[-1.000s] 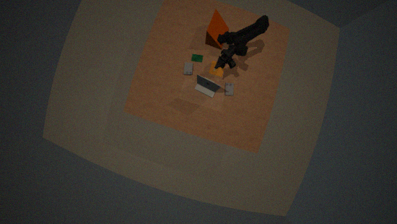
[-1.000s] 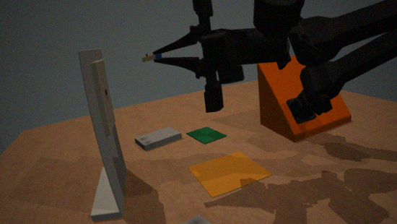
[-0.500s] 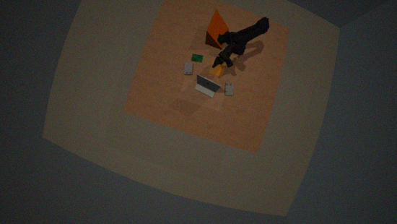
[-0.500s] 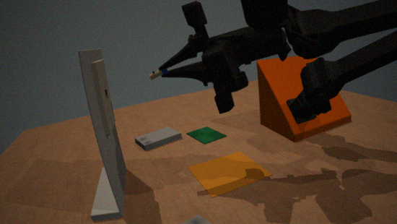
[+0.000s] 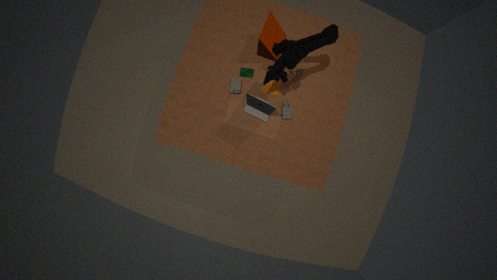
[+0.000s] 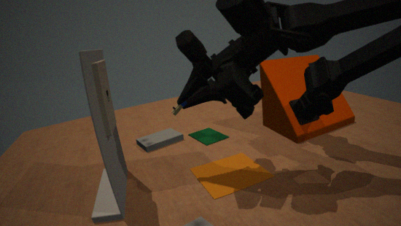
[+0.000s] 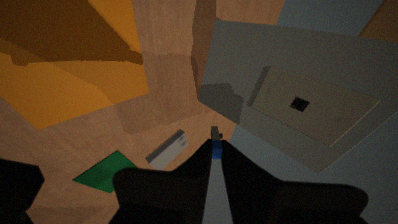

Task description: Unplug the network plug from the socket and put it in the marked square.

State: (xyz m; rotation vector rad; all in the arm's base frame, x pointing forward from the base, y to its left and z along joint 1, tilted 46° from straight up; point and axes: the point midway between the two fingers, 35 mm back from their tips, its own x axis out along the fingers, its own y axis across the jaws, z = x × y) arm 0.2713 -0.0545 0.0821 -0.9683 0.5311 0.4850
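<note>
My gripper tip is 130 mm above the yellow marked square, 60 mm past it and 50 mm to the right of it. Also, from my gripper tip: green patch 140 mm to the right, 130 mm below, 90 mm behind; then grey upright panel 140 mm ahead, 20 mm to the left, 20 mm below; then network plug right at my gripper tip.
</note>
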